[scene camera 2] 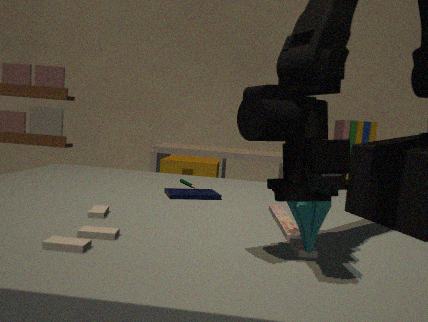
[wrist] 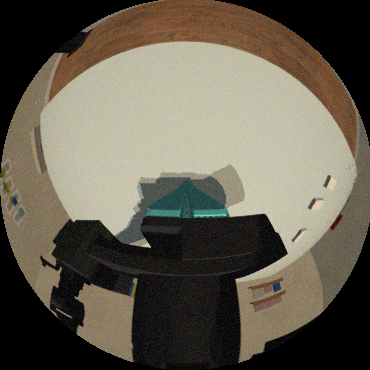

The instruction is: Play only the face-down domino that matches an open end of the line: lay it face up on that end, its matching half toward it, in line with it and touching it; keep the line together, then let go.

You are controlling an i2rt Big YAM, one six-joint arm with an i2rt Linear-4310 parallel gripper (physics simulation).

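Frame: origin at the arm's base, x right, y up, z back, level; metres.
Seen in the pictures: gripper, between the fingertips: [scene camera 2: 308, 251] [wrist: 186, 184]; arm's base, origin of its link: [wrist: 73, 271].
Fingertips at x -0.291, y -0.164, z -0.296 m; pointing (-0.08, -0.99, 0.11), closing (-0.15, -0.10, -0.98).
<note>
Offsets run from my fingertips to a thing's top centre.
My gripper [scene camera 2: 309, 251] [wrist: 186, 184] is shut and empty, its teal fingertips pointing down at or just above a domino @(dx +0.036, dy -0.002, dz -0.003 m) [scene camera 2: 306, 255] in shadow at the near end of the line. That domino's face cannot be made out, and the fingers hide part of it. The line's face-up dominoes @(dx +0.162, dy -0.002, dz -0.021 m) [scene camera 2: 283, 219] with reddish pips run away from it toward the back; the fingers and palm hide the line in the wrist view. Three plain-backed dominoes lie apart at the left: a far one @(dx +0.107, dy -0.002, dz -0.353 m) [scene camera 2: 98, 211], a middle one @(dx -0.008, dy -0.002, dz -0.300 m) [scene camera 2: 98, 232] and a near one @(dx -0.068, dy -0.002, dz -0.316 m) [scene camera 2: 66, 243]; three pale dominoes show at the right of the wrist view.
A dark blue flat box @(dx +0.355, dy -0.001, dz -0.233 m) [scene camera 2: 193, 194] and a green pen @(dx +0.492, dy -0.003, dz -0.272 m) [scene camera 2: 186, 183] lie farther back on the table. A yellow box [scene camera 2: 190, 166] stands in a low shelf behind the table. The table's near edge crosses the bottom of the scene view.
</note>
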